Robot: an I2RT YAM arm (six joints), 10 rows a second.
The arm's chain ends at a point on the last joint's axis. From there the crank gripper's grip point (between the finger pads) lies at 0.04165 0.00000 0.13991 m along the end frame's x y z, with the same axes.
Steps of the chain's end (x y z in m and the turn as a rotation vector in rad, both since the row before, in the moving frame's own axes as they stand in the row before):
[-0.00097 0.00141 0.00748 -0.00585 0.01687 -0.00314]
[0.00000 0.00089 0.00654 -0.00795 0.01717 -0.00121]
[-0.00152 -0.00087 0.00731 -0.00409 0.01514 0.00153]
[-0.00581 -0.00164 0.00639 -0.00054 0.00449 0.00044]
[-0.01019 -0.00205 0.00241 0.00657 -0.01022 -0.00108]
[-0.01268 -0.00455 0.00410 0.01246 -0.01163 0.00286]
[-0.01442 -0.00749 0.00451 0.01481 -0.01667 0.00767]
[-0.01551 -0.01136 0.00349 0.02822 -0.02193 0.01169]
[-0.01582 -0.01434 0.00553 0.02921 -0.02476 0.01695]
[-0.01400 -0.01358 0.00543 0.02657 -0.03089 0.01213]
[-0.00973 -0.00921 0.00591 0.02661 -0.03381 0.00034]
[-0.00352 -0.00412 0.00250 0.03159 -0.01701 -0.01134]
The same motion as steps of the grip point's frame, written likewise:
[0.00139 0.00209 0.00676 -0.00585 0.01687 -0.00314]
[0.00240 0.00195 0.00580 -0.00795 0.01717 -0.00121]
[0.00059 -0.00023 0.00666 -0.00409 0.01514 0.00153]
[-0.00518 -0.00155 0.00620 -0.00054 0.00449 0.00044]
[-0.01162 -0.00301 0.00283 0.00657 -0.01022 -0.00108]
[-0.01431 -0.00618 0.00456 0.01246 -0.01163 0.00286]
[-0.01675 -0.00926 0.00517 0.01481 -0.01667 0.00767]
[-0.01857 -0.01485 0.00432 0.02822 -0.02193 0.01169]
[-0.01927 -0.01776 0.00647 0.02921 -0.02476 0.01695]
[-0.01832 -0.01683 0.00661 0.02657 -0.03089 0.01213]
[-0.01448 -0.01294 0.00719 0.02661 -0.03381 0.00034]
[-0.00593 -0.00901 0.00311 0.03159 -0.01701 -0.01134]

